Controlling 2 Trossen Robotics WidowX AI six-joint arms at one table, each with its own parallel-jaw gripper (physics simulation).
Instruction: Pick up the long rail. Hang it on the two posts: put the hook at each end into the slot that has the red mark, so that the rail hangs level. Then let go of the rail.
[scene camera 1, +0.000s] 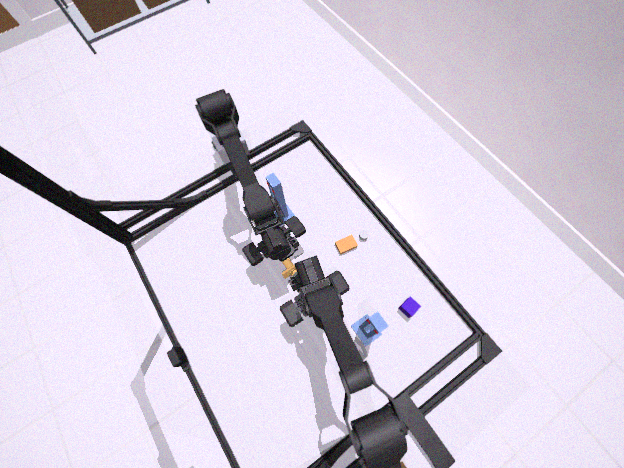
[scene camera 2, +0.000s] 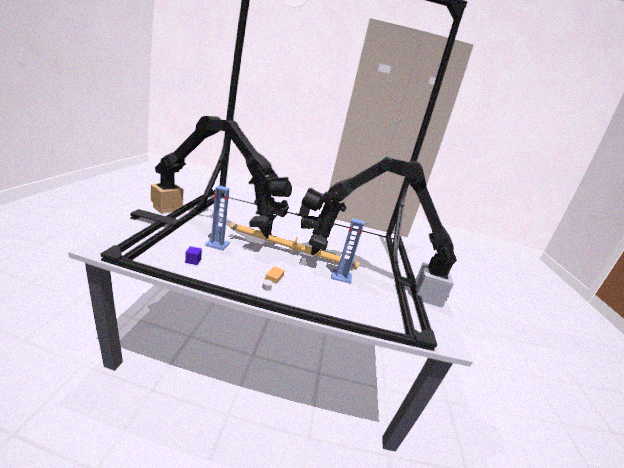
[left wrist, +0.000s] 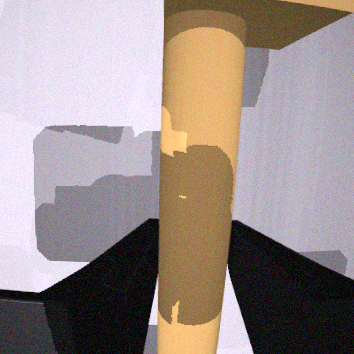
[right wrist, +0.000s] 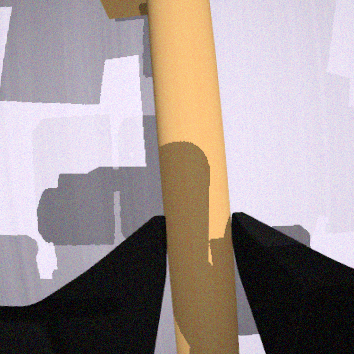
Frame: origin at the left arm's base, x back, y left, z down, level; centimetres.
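Where they show: left gripper, between the fingertips: (scene camera 2: 312, 253) (left wrist: 191, 230); right gripper, between the fingertips: (scene camera 2: 268, 236) (right wrist: 198, 224); left arm's base, origin of its link: (scene camera 2: 437, 272); right arm's base, origin of its link: (scene camera 2: 167, 186).
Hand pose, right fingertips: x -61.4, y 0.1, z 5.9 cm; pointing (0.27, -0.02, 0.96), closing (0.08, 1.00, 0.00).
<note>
Each offset is from my right fingertips to the top centre of the thing.
The long yellow-orange rail @(dx +10.0, dy -1.6, dz -2.0 cm) (scene camera 1: 289, 268) (scene camera 2: 282, 242) (left wrist: 205, 100) (right wrist: 185, 90) is held low over the table, behind the posts in scene camera 2. My left gripper (scene camera 2: 316, 249) (left wrist: 191, 230) is shut on it to the right of its middle plate there, my right gripper (scene camera 2: 266, 234) (right wrist: 198, 224) to the left. One blue post @(dx +30.0, dy +4.7, dz -17.3 cm) (scene camera 1: 278, 193) (scene camera 2: 351, 249) stands at the right in scene camera 2, the other blue post @(dx -15.4, dy +9.7, dz -17.3 cm) (scene camera 1: 368, 329) (scene camera 2: 219, 216) at the left. Their red marks are near the tops, higher in the picture than the rail. The arms hide most of the rail in scene camera 1.
An orange block @(dx +9.9, dy +17.7, dz +2.1 cm) (scene camera 1: 346, 244) (scene camera 2: 275, 274) and a small pale cylinder @(dx +9.9, dy +24.3, dz +2.1 cm) (scene camera 1: 363, 235) (scene camera 2: 267, 285) lie in front of the posts in scene camera 2. A purple cube @(dx -15.9, dy +23.8, dz +0.1 cm) (scene camera 1: 409, 306) (scene camera 2: 193, 255) lies near the left post there. A black frame (scene camera 2: 272, 301) borders the table.
</note>
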